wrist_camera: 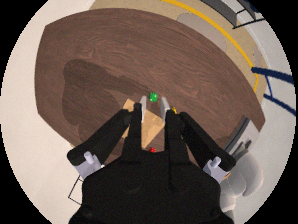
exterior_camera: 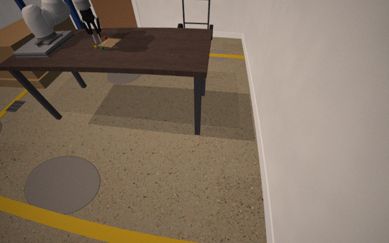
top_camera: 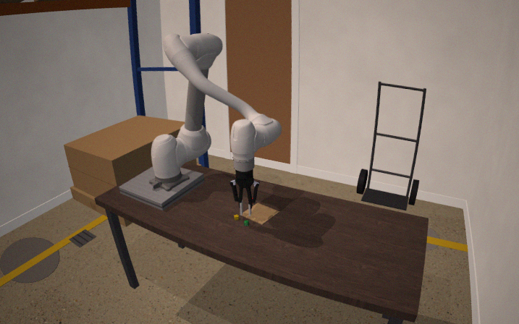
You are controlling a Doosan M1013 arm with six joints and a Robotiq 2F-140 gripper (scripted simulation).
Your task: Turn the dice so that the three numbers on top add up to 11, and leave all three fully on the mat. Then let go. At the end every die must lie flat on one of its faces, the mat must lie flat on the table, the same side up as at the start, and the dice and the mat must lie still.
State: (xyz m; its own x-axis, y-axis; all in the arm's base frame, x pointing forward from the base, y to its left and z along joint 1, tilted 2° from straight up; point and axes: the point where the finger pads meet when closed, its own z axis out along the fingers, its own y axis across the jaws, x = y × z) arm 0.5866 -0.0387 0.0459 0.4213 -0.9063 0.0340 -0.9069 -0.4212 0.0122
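Now: hand 80 mm above the green die. From my hand the other things lie so: red die (100 mm behind, 190 mm to the left, 80 mm below); tan mat (120 mm to the left, 90 mm below); yellow die (70 mm behind, 10 mm to the left, 80 mm below).
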